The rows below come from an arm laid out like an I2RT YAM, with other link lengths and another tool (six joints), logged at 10 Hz.
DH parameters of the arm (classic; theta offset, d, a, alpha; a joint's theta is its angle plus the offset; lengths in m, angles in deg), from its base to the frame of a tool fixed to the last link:
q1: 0 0.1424 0.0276 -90
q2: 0 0 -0.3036 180
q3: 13.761 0 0.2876 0
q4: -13.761 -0.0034 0.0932 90
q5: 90 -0.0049 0 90
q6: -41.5 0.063 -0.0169 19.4
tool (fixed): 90 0.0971 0 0
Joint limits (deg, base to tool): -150..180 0..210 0..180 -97..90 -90..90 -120..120
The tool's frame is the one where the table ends.
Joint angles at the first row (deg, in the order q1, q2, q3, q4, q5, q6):
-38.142, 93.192, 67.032, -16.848, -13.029, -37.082
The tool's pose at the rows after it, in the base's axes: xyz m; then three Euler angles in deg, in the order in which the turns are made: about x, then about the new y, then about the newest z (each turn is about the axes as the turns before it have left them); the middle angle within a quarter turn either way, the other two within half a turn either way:
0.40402 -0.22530 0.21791 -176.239 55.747 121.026
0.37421 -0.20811 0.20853 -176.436 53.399 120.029
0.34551 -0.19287 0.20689 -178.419 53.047 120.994
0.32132 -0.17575 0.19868 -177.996 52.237 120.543
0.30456 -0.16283 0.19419 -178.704 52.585 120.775
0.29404 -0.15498 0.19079 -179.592 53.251 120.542
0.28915 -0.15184 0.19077 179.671 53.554 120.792
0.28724 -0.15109 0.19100 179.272 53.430 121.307
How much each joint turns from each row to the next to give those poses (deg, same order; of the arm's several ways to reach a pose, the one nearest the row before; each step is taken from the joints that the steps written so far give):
-0.090, -5.806, -4.586, -3.397, -0.526, -3.018
-0.302, -5.492, -5.516, -1.689, 0.886, -2.345
-0.521, -6.729, -5.567, -0.867, 0.888, -0.797
-0.313, -5.446, -4.842, -1.424, -0.084, -0.775
-0.008, -4.882, -4.056, -0.233, 0.235, -0.022
0.001, -3.596, -3.095, 0.621, 0.204, -0.383
0.001, -1.767, -1.112, -0.091, 0.264, -0.050
-0.002, -0.494, -0.114, -0.450, 0.261, 0.174

